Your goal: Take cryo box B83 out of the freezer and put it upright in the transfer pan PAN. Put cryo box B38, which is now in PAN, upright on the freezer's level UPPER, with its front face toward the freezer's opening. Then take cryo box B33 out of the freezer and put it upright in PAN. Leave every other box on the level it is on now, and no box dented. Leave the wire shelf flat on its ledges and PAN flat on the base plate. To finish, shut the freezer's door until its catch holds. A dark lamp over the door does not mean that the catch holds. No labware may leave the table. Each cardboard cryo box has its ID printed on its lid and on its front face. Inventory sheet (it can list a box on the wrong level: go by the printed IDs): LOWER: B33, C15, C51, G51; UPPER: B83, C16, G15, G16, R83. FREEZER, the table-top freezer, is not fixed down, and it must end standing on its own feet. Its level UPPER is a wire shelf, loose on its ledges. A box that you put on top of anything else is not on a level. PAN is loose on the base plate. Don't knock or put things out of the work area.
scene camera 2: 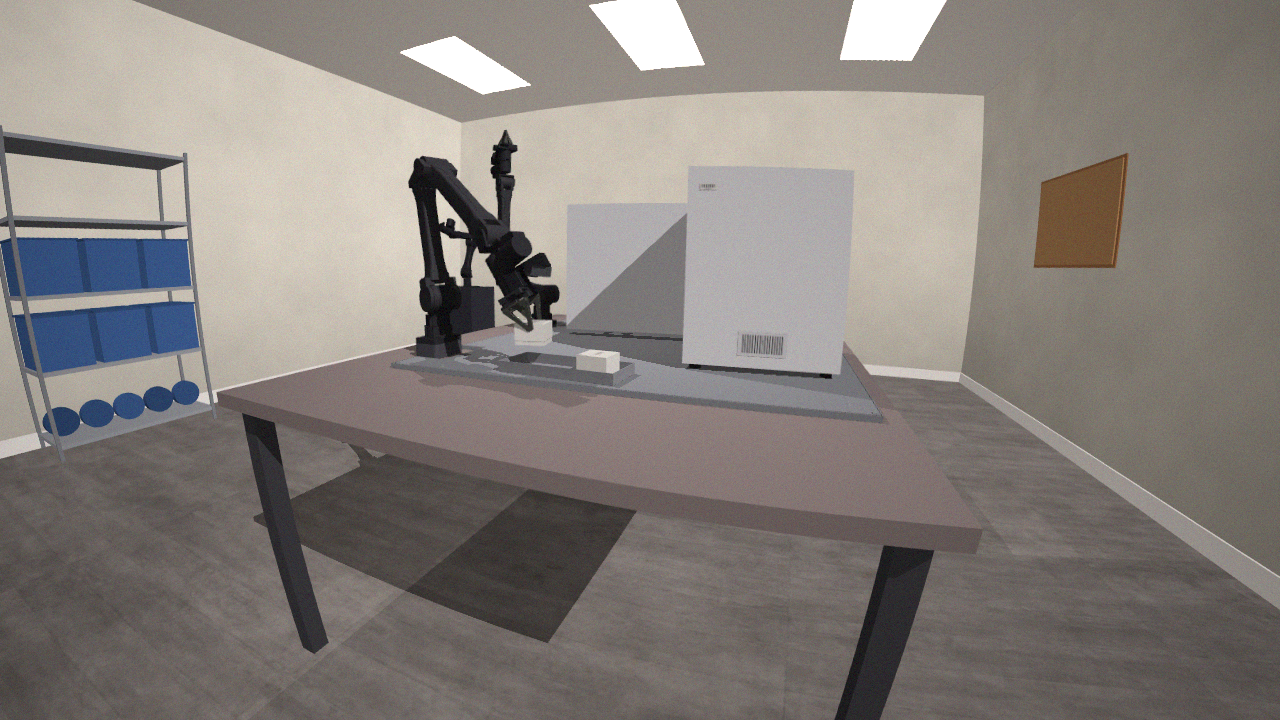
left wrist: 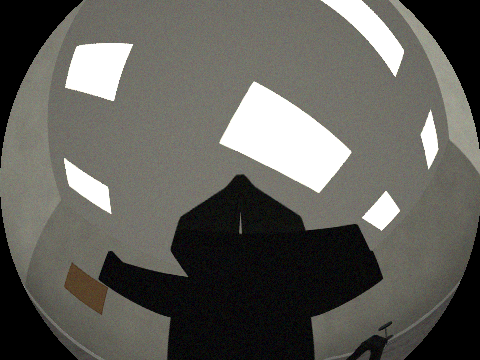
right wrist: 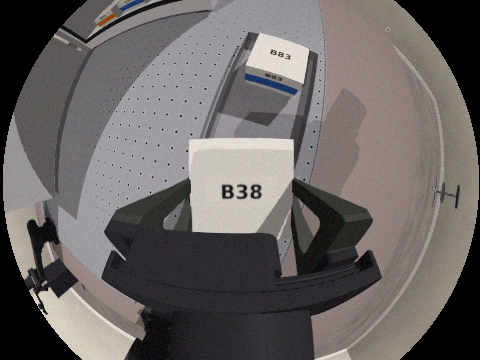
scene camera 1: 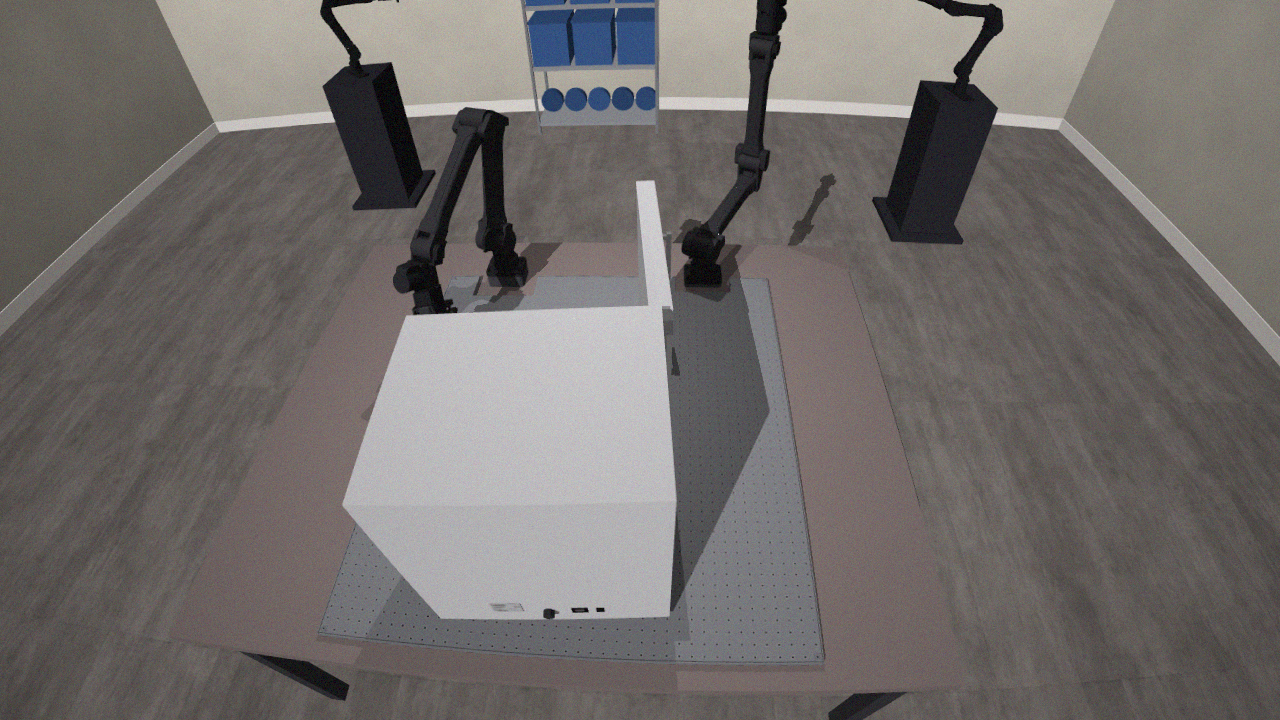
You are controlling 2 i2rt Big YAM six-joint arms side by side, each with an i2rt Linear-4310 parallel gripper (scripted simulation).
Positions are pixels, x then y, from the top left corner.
transfer pan: scene camera 2 562,367; right wrist 242,111; not seen in the left wrist view (out of frame); not seen in scene camera 1 (hidden by a freezer)
